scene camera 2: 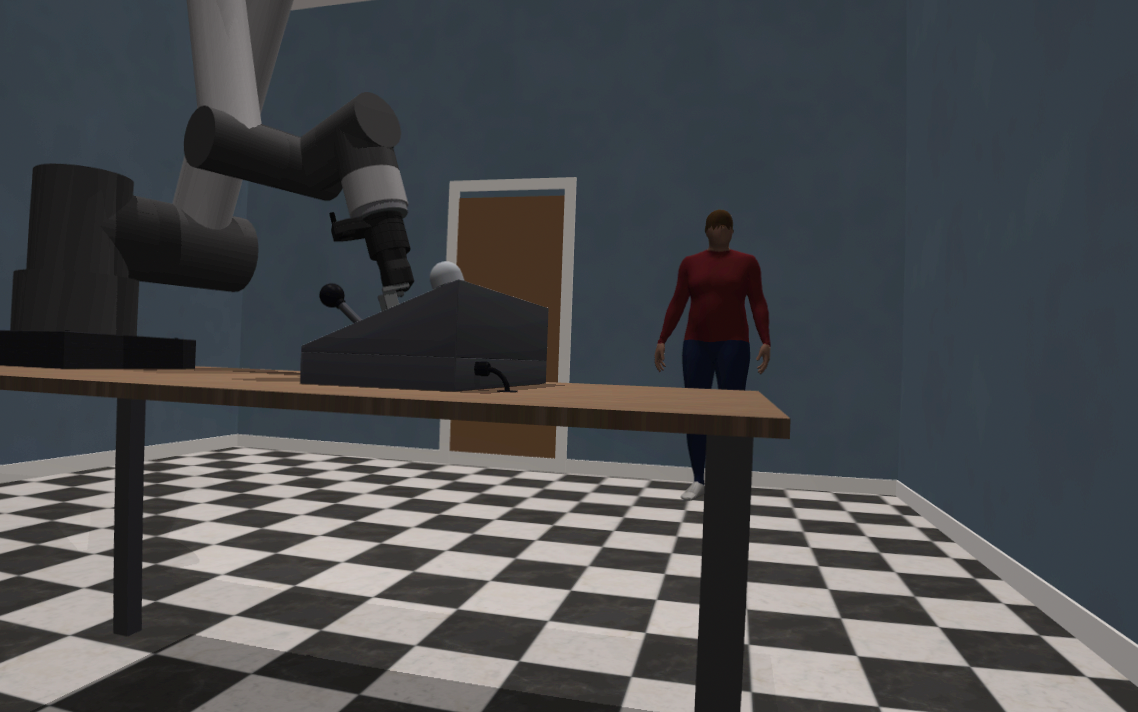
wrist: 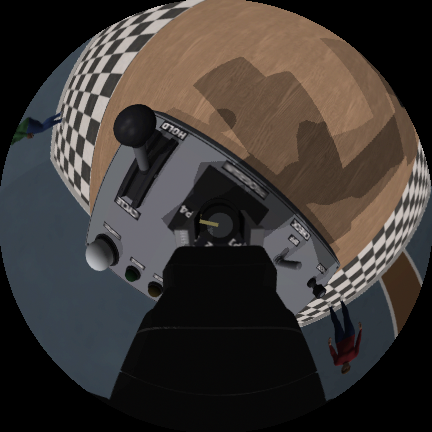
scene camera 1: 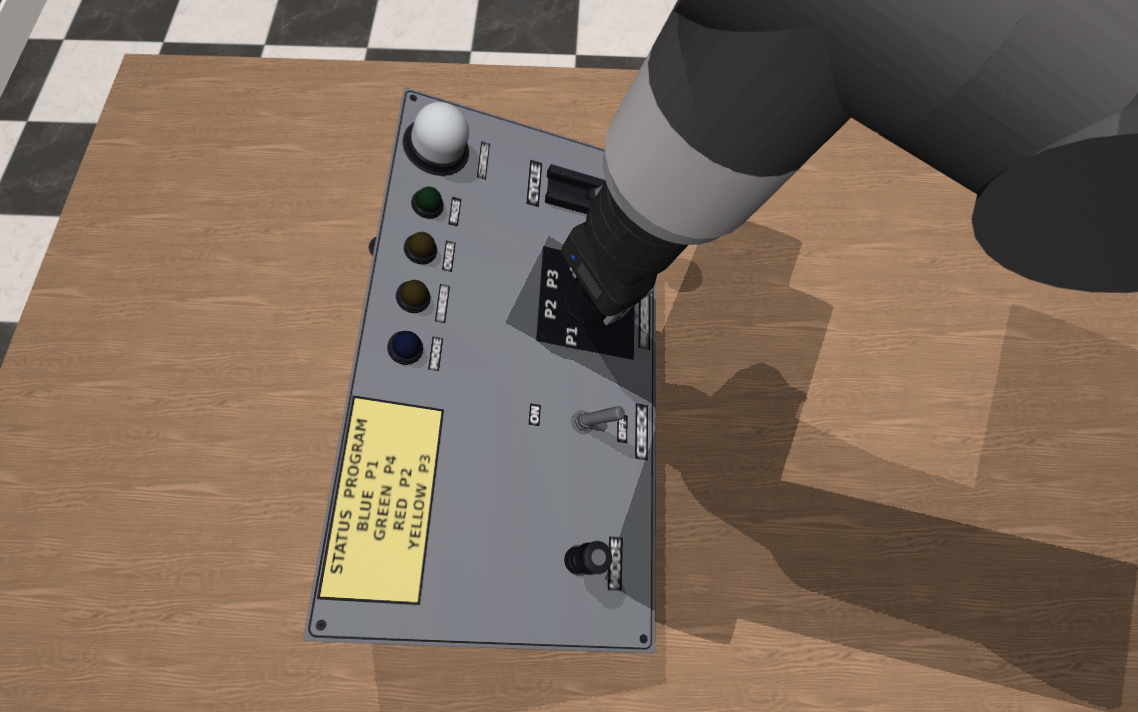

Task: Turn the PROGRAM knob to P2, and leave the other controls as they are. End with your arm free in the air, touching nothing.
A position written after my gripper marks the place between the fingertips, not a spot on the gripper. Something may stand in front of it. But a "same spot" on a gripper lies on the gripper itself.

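You can see my gripper in scene camera 1 (pixel 597 295), and it's there in scene camera 2 and the wrist view too. On my gripper, (scene camera 2: pixel 389 299) and (wrist: pixel 192 228) are the same spot.
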